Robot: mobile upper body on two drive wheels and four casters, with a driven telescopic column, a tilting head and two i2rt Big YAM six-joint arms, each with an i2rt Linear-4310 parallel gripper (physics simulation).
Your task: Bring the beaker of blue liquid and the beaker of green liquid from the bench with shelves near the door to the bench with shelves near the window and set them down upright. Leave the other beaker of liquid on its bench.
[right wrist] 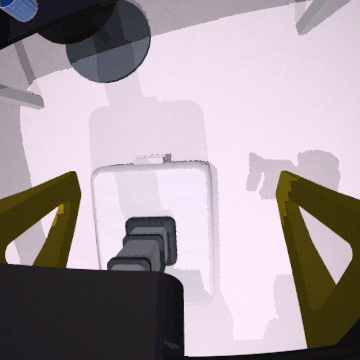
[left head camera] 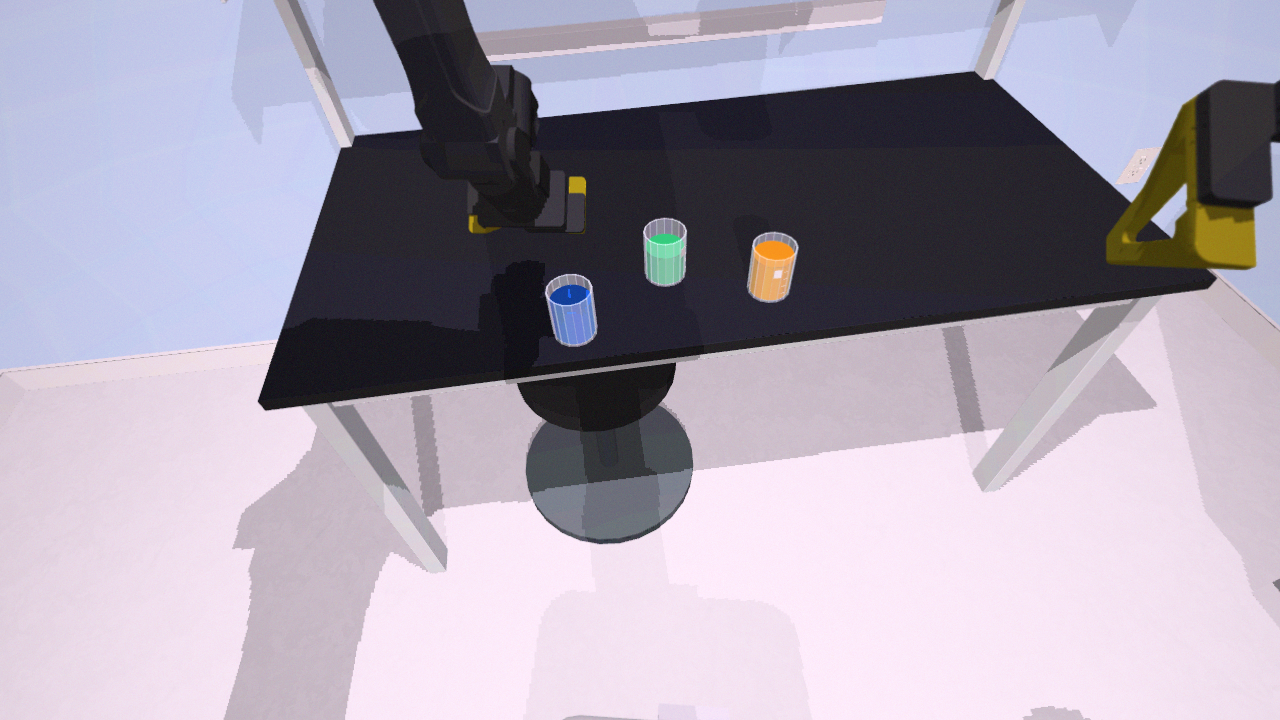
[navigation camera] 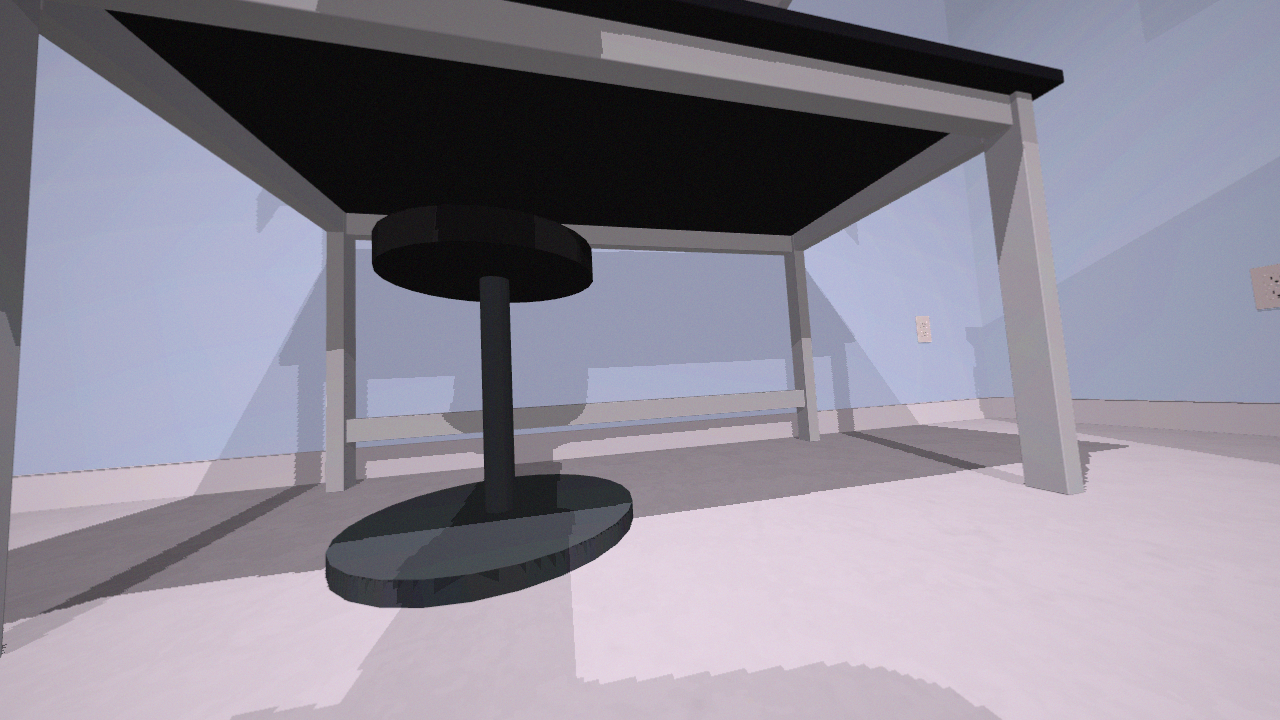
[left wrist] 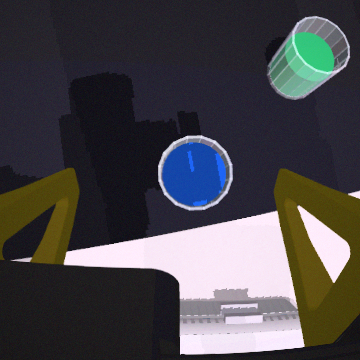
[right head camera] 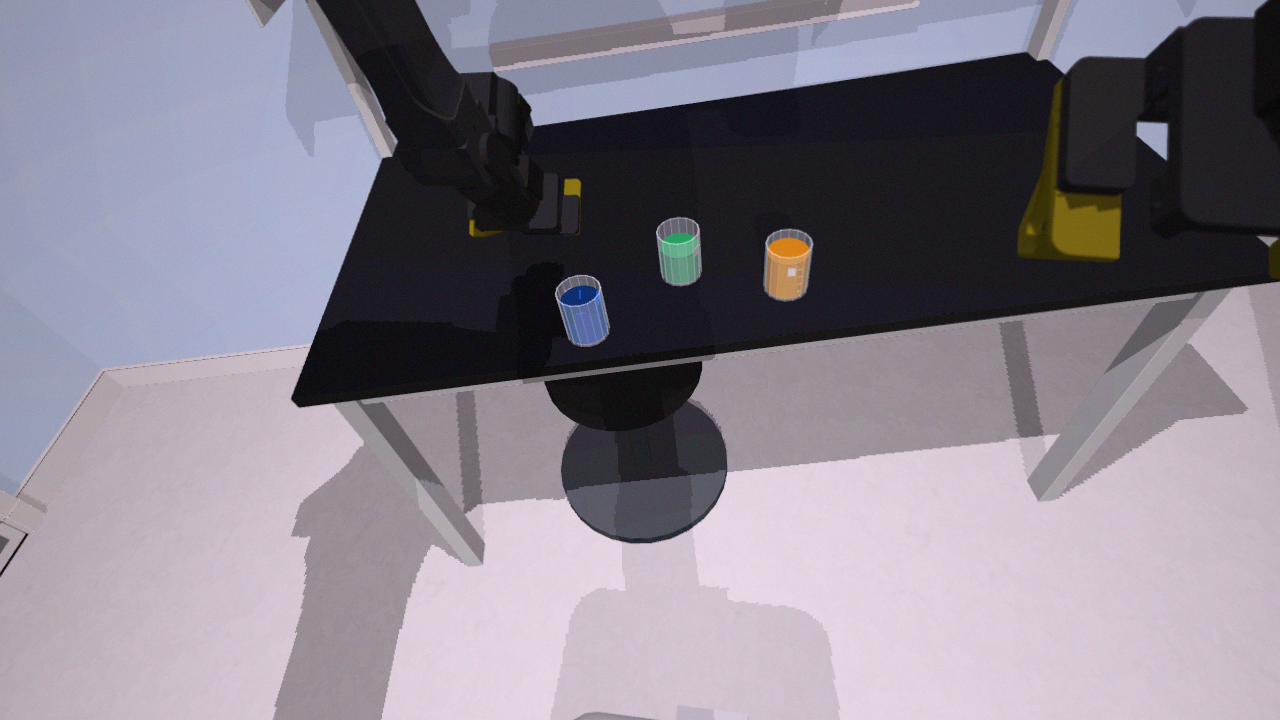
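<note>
The beaker of blue liquid (left head camera: 571,313) (right head camera: 583,313) (left wrist: 195,173) stands upright near the front edge of the black bench (left head camera: 895,179) (right head camera: 895,170). The beaker of green liquid (left head camera: 665,255) (right head camera: 679,254) (left wrist: 307,57) stands upright behind it, to its right. The beaker of orange liquid (left head camera: 771,268) (right head camera: 787,266) stands further right. My left gripper (left wrist: 176,179) is open and empty above the bench; in the left wrist view the blue beaker shows between its fingertips, farther down. My right gripper (right wrist: 178,181) is open and empty, out at the right, above the floor in its wrist view.
A round stool (left head camera: 608,474) (right head camera: 644,474) (right wrist: 107,50) (navigation camera: 496,385) stands partly under the bench's front edge. Bench legs (left head camera: 384,488) (navigation camera: 1038,295) stand on either side. Upright posts (left head camera: 317,76) rise at the bench's back. The robot's white base (right wrist: 195,225) shows in the right wrist view.
</note>
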